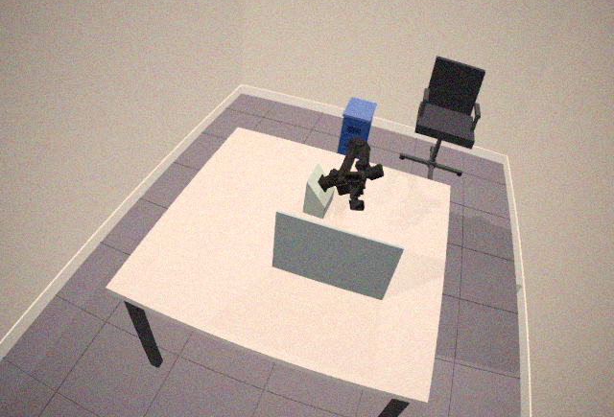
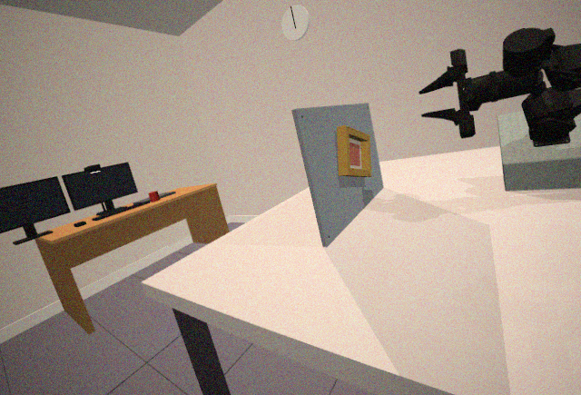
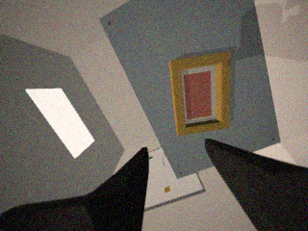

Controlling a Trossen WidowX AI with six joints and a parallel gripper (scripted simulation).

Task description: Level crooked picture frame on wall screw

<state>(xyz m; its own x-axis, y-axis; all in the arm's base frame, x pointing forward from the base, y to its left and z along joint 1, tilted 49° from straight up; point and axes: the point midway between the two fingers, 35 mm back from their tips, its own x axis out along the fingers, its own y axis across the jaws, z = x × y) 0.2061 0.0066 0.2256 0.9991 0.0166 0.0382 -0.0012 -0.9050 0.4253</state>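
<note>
The picture frame is 190 mm ahead of my gripper tip, 20 mm to the left of it and 90 mm below it. The rest, counted from my gripper tip: grey wall panel (200 mm ahead, 110 mm below).
</note>
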